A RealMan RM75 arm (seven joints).
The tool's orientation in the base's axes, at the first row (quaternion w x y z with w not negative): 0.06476 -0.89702 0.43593 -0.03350
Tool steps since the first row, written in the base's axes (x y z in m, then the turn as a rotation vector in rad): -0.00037 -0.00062 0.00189 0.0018 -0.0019 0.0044; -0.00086 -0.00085 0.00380 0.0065 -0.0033 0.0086; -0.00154 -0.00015 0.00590 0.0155 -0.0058 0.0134; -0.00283 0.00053 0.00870 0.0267 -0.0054 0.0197; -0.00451 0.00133 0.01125 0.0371 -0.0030 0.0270; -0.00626 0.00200 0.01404 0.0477 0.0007 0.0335; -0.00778 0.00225 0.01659 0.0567 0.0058 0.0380; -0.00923 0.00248 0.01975 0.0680 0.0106 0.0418; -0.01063 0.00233 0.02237 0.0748 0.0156 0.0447; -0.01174 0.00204 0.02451 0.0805 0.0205 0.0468; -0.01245 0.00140 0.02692 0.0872 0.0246 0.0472; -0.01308 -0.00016 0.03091 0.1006 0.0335 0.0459
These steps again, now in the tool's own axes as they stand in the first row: 0.00027 0.00039 -0.00197 0.0026 -0.0009 -0.0043; 0.00015 0.00064 -0.00393 0.0066 -0.0043 -0.0080; -0.00081 0.00043 -0.00603 0.0142 -0.0105 -0.0120; -0.00213 0.00061 -0.00889 0.0208 -0.0203 -0.0168; -0.00379 0.00106 -0.01154 0.0254 -0.0309 -0.0226; -0.00539 0.00160 -0.01445 0.0290 -0.0424 -0.0275; -0.00651 0.00226 -0.01712 0.0306 -0.0532 -0.0305; -0.00758 0.00279 -0.02040 0.0338 -0.0654 -0.0325; -0.00832 0.00359 -0.02317 0.0341 -0.0742 -0.0341; -0.00877 0.00432 -0.02544 0.0338 -0.0819 -0.0351; -0.00869 0.00491 -0.02796 0.0347 -0.0897 -0.0344; -0.00784 0.00578 -0.03212 0.0360 -0.1054 -0.0308
